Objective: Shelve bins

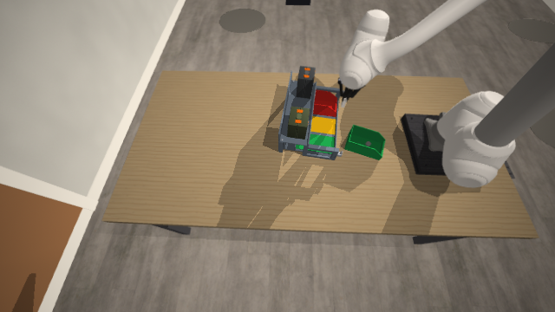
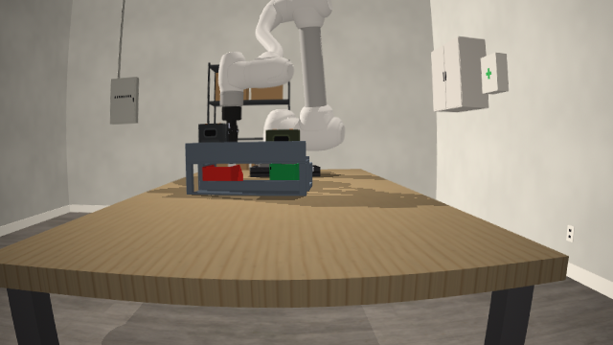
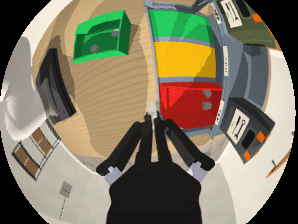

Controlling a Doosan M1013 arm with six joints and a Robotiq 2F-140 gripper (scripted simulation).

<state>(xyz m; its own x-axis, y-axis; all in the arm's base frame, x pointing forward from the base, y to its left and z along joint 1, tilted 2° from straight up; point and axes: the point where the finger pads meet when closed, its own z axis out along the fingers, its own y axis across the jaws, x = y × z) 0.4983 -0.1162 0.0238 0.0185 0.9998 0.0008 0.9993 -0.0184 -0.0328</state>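
Now: hand 200 mm to the right of the green bin, 120 mm past it and 40 mm above it. Also, from my hand: red bin 110 mm ahead, 40 mm below.
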